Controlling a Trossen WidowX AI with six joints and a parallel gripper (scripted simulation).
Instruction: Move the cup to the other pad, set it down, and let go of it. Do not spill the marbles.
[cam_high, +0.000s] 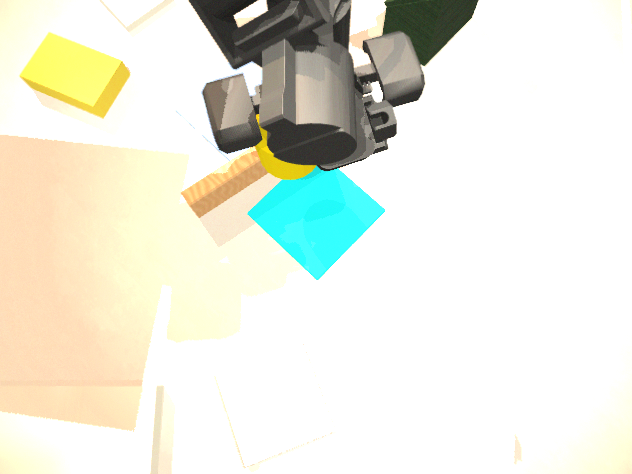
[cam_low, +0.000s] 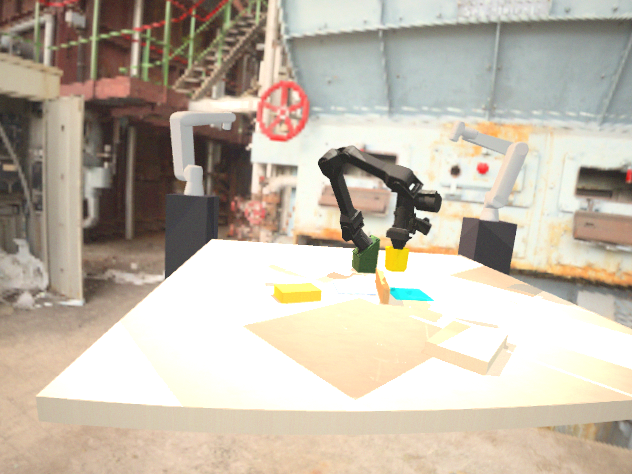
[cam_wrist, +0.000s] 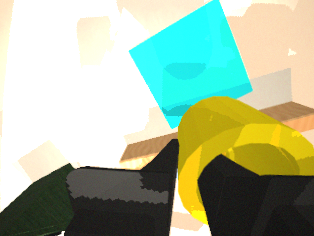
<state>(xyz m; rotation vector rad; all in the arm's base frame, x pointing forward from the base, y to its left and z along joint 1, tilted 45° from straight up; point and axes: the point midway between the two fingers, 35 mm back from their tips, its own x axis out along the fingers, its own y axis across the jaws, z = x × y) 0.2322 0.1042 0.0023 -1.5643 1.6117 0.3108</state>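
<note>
Right now my gripper tip is 110 mm above the cyan pad, 40 mm to the right of it and 30 mm short of it. The rest, counted from my gripper tip: pale blue pad 130 mm to the right, 110 mm below, 20 mm ahead; then yellow cup 20 mm ahead, 10 mm to the right; then wooden bar 90 mm below, 50 mm to the right, 30 mm ahead.
</note>
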